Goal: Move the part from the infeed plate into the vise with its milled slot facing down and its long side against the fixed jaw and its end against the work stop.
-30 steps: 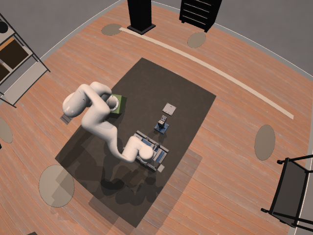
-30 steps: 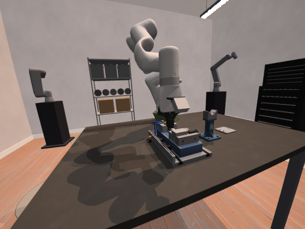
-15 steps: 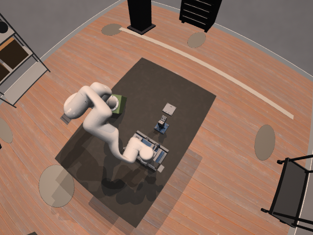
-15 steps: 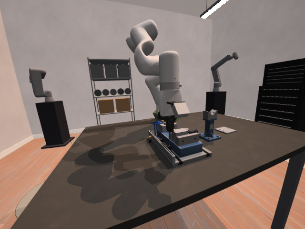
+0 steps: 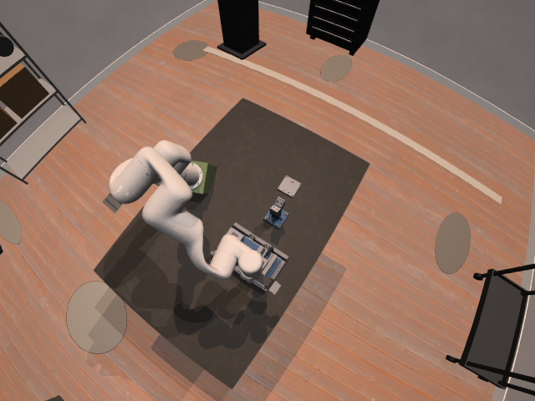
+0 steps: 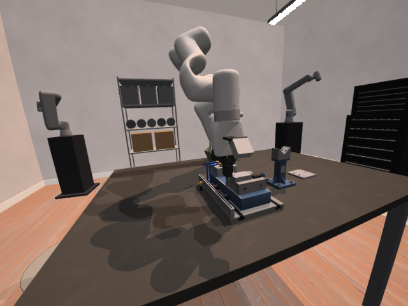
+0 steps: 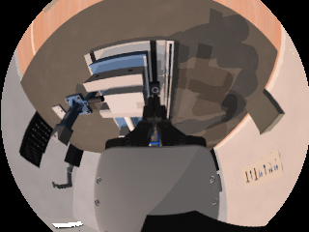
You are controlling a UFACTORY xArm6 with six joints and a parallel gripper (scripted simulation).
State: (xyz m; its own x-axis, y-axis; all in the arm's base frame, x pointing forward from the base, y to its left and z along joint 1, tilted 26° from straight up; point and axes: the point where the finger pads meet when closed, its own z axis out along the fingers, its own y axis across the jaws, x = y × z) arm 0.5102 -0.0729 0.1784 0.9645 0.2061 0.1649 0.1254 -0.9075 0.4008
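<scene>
Now: the part 5 cm to the left of my hand and 4 cm below it. From my hand the other things lie so: air cylinder (17 cm behind, 5 cm below, 4 cm to the left); then grey rail (10 cm below, 6 cm behind, 4 cm to the right).
</scene>
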